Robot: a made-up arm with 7 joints. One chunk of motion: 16 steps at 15 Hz.
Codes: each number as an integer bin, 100 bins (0 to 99) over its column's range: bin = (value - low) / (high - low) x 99, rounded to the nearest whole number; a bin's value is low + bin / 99 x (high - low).
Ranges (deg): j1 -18..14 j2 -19..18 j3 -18..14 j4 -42..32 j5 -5..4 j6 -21..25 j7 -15..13
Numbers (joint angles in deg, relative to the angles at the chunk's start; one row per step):
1: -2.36 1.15 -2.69 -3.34 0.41 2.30 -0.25
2: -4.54 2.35 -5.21 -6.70 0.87 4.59 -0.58
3: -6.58 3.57 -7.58 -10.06 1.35 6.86 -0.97
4: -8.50 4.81 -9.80 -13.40 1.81 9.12 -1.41
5: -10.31 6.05 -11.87 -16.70 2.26 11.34 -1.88
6: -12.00 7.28 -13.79 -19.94 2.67 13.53 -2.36
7: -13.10 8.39 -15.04 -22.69 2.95 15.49 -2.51
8: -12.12 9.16 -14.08 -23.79 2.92 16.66 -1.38
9: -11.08 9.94 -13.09 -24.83 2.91 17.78 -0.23
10: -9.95 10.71 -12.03 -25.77 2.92 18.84 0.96
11: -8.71 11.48 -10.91 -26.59 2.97 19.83 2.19
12: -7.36 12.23 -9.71 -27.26 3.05 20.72 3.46
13: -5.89 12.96 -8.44 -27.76 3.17 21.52 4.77
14: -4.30 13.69 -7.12 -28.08 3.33 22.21 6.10
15: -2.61 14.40 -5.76 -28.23 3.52 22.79 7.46
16: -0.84 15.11 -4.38 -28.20 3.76 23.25 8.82
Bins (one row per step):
1: 48 54 47 52 60 50 52
2: 42 57 40 47 65 55 51
3: 35 60 32 43 70 60 50
4: 29 64 25 38 75 65 48
5: 24 67 19 34 80 70 46
6: 19 70 13 30 84 74 45
7: 15 73 9 26 87 79 44
8: 18 75 12 24 87 81 48
9: 21 77 15 23 87 83 52
10: 25 79 18 22 87 86 56
11: 29 82 22 21 88 88 61
12: 33 84 26 20 89 90 65
13: 37 86 30 19 90 92 70
14: 42 87 34 19 92 93 75
15: 48 89 38 18 94 94 79
16: 53 91 42 18 96 95 84

